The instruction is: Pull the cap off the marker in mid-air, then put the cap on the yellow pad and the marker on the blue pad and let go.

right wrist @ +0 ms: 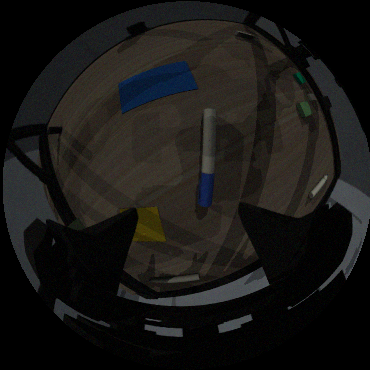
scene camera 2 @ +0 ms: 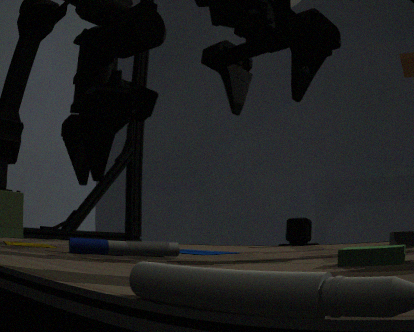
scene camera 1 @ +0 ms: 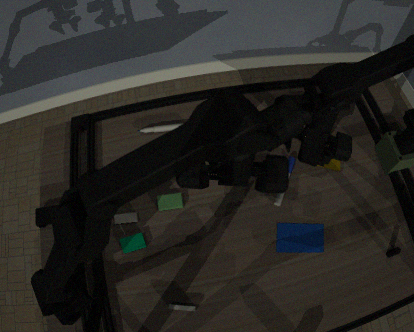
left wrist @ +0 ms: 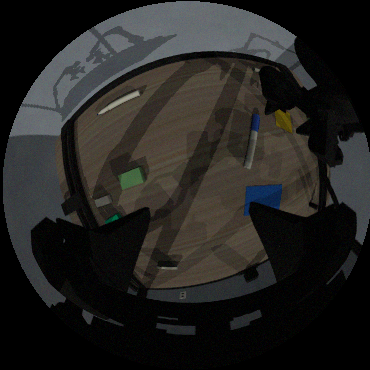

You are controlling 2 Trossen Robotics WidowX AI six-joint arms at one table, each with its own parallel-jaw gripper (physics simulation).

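Frame: origin at the left arm's base, x down, y right, z back, level; centimetres.
Seen in the pictures: left gripper, between the fingertips: (scene camera 2: 264,107) (scene camera 1: 232,185) (left wrist: 200,210); right gripper, between the fingertips: (right wrist: 187,211) (scene camera 2: 89,183) (left wrist: 282,121); left arm's base, origin of its link: (scene camera 1: 62,297); right arm's base, origin of its link: (scene camera 1: 404,144).
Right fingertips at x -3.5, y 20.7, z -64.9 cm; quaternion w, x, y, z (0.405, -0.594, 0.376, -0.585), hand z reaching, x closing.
Offsets run from my right fingertips to a thing's top centre.
The marker {dz +4.8, dx +7.0, dy -1.2 cm} (scene camera 1: 279,199) (scene camera 2: 132,248) (left wrist: 251,146) (right wrist: 209,142) lies on the table, a blue cap {dz +0.4, dx +7.0, dy -2.7 cm} (scene camera 1: 291,165) (scene camera 2: 89,246) (left wrist: 255,122) (right wrist: 206,189) on one end of its white-grey body. The yellow pad {dz -10.5, dx +8.8, dy +4.9 cm} (scene camera 1: 334,165) (scene camera 2: 30,245) (left wrist: 284,120) (right wrist: 151,225) lies flat near the cap end, partly hidden by the right gripper in scene camera 1. The blue pad {dz +14.1, dx +8.8, dy +11.3 cm} (scene camera 1: 300,237) (scene camera 2: 207,252) (left wrist: 264,195) (right wrist: 157,87) lies flat beyond the body end. My right gripper (scene camera 1: 327,149) (scene camera 2: 90,182) (right wrist: 187,211) is open, empty, pointing down above the cap side. My left gripper (scene camera 1: 232,175) (scene camera 2: 267,107) (left wrist: 200,210) is open, empty, high above the table.
A white pen {dz +14.0, dx +7.0, dy -36.1 cm} (scene camera 1: 160,128) (scene camera 2: 225,287) (left wrist: 120,102) (right wrist: 318,186) and another white one {dz -25.6, dx +7.0, dy -5.4 cm} (right wrist: 182,278) lie near the table edge. A light green block {dz +27.9, dx +7.4, dy -19.6 cm} (scene camera 1: 170,201) (left wrist: 131,178), a teal block {dz +42.0, dx +7.4, dy -19.0 cm} (scene camera 1: 133,243) and a grey block {dz +38.7, dx +7.7, dy -24.9 cm} (scene camera 1: 125,218) lie left in scene camera 1; a green box (scene camera 1: 392,152) is right.
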